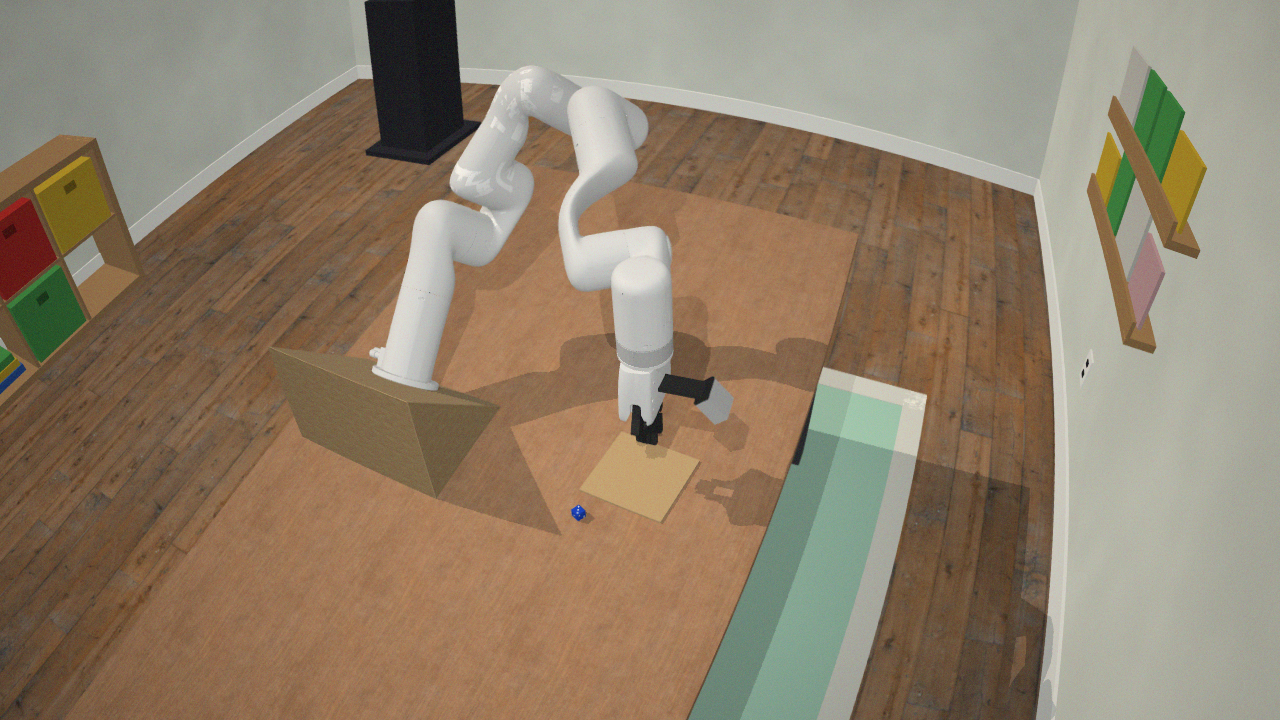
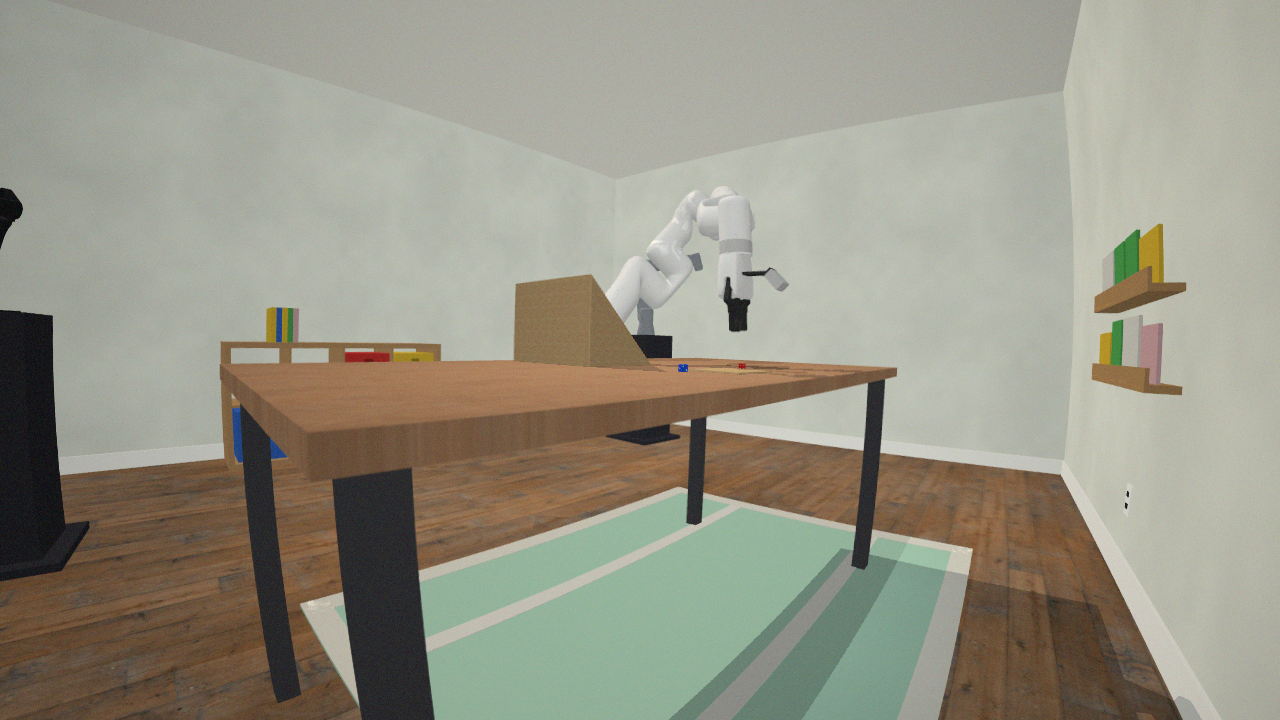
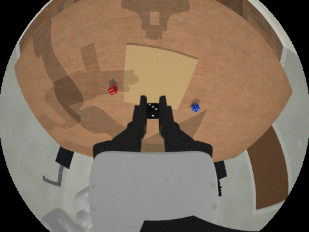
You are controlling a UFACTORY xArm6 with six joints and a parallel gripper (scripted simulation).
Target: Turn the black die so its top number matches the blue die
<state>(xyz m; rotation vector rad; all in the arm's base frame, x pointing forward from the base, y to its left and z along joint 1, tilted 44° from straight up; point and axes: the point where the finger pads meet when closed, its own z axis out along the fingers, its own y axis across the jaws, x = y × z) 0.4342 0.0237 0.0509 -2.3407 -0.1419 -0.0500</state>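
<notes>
The tan mat lies 110 mm below my hand, 10 mm to the right of it and 10 mm behind it. Round my hand: blue die (120 mm to the right, 110 mm below, 60 mm behind); black die (10 mm below, 10 mm behind); red die (110 mm below, 90 mm to the left, 40 mm behind).
</notes>
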